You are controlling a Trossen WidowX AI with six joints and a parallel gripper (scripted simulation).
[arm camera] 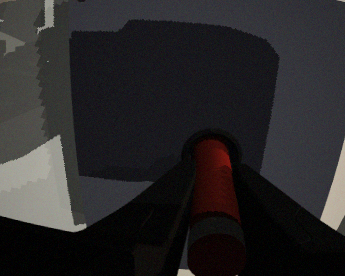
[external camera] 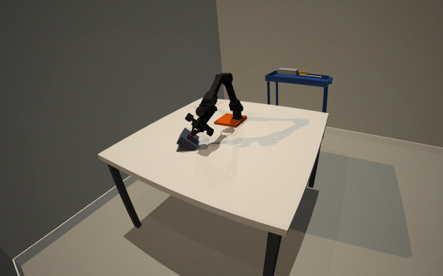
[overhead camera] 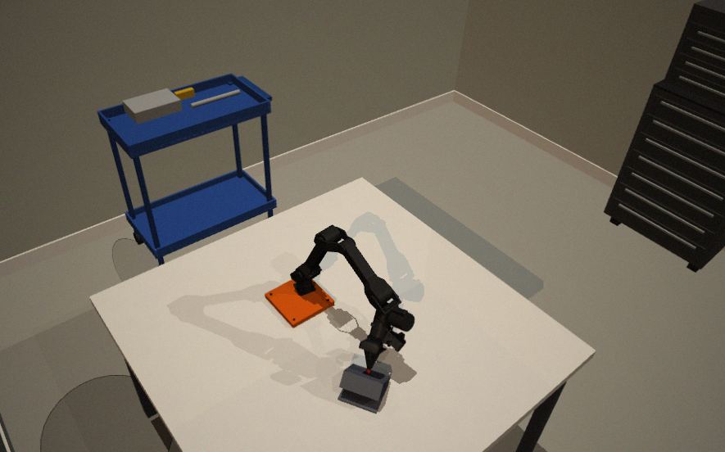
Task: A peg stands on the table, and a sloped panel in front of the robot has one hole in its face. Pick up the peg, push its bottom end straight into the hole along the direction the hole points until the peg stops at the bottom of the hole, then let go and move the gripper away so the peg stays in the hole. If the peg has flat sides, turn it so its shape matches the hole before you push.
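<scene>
My gripper tip is 20 mm short of the dark grey sloped panel, 20 mm to the left of it and 30 mm above it.
</scene>
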